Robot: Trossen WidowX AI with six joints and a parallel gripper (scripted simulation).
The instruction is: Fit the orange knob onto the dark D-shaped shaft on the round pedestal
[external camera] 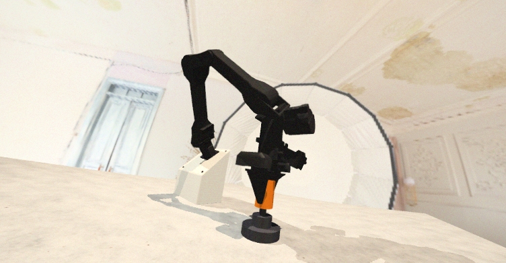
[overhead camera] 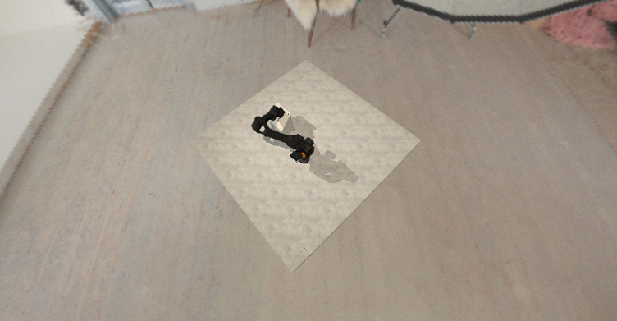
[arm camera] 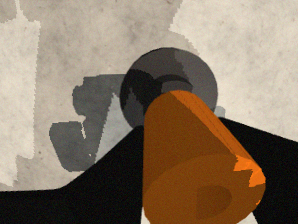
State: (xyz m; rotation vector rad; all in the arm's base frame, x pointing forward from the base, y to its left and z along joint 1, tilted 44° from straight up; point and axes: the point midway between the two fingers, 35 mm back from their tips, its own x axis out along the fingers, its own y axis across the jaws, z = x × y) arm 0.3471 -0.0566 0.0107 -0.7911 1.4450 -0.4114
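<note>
My gripper tip is now 20 mm below the orange knob. From my gripper tip the other things lie so: dark round pedestal: 40 mm below.
</note>
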